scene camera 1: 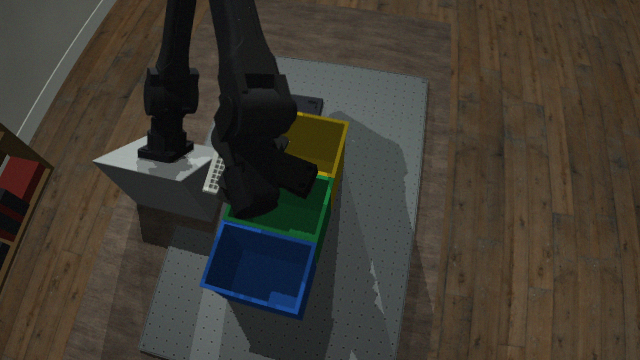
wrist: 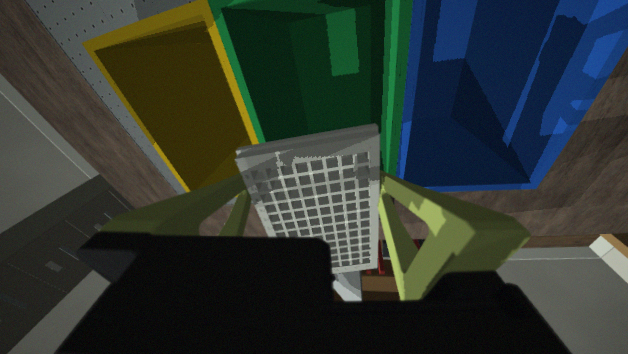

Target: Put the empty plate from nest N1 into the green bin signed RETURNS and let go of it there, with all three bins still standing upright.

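Seen in the pictures: gripper, between the fingertips: (wrist: pixel 314 177); arm's base, origin of its link: (scene camera 1: pixel 166 152).
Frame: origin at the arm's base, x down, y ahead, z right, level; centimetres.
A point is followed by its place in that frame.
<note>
A white gridded plate (wrist: pixel 325 200) @(x -11.6, y 24.9, z 8.2 cm) is held between the green fingers of my gripper (wrist: pixel 314 177) @(x -10.6, y 26.2, z 7.5 cm). In the scene view a strip of the plate (scene camera 1: pixel 214 175) @(x -12.1, y 18.0, z 8.5 cm) shows left of the dark wrist. The gripper is shut on the plate. The green bin (scene camera 1: pixel 305 215) @(x 12.4, y 31.9, z 3.9 cm) (wrist: pixel 300 75) @(x 12.4, y 30.2, z 2.6 cm) stands upright in the middle; in the wrist view the plate's far edge overlaps its near end. The yellow bin (scene camera 1: pixel 320 145) @(x 5.3, y 32.6, z -10.7 cm) (wrist: pixel 170 110) @(x -1.4, y 31.3, z -10.8 cm) and the blue bin (scene camera 1: pixel 275 265) @(x 12.4, y 27.9, z 16.7 cm) (wrist: pixel 480 110) @(x 5.3, y 22.8, z 26.4 cm) stand upright on either side. The fingertips are hidden behind the arm in the scene view. No RETURNS sign is readable.
The bins stand close together on a grey perforated board (scene camera 1: pixel 380 100) @(x 12.6, y 44.5, z -31.6 cm). A dark flat nest (scene camera 1: pixel 310 104) @(x 11.5, y 26.7, z -25.9 cm) lies partly hidden behind the yellow bin. A pale block (scene camera 1: pixel 165 190) @(x -1.6, y 4.1, z 9.4 cm) stands to the left under the arm's base. A shelf with red items (scene camera 1: pixel 20 175) is at the far left.
</note>
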